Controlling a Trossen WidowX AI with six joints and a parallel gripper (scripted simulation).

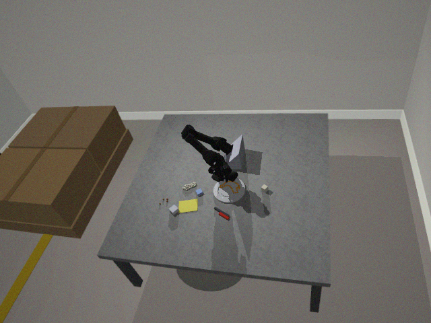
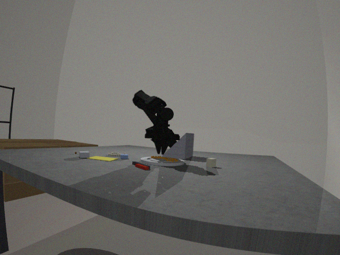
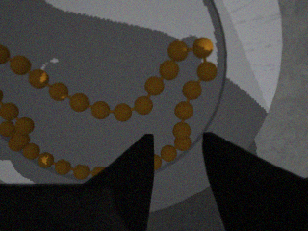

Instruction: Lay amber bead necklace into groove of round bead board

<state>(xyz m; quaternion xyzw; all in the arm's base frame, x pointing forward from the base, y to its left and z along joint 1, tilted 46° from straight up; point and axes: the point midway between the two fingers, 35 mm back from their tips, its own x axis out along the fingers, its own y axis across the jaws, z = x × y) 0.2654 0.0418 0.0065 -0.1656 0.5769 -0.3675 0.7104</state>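
Now: gripper tip 40 mm short of the round bead board, 30 mm to the right of it and 20 mm above it. From my gripper tip the other things lie so: blue cube (150 mm to the right, 80 mm ahead, 20 mm below); then cream cube (250 mm to the left, 20 mm ahead, 10 mm below); then red-handled tool (230 mm ahead, 30 mm to the left, 20 mm below).
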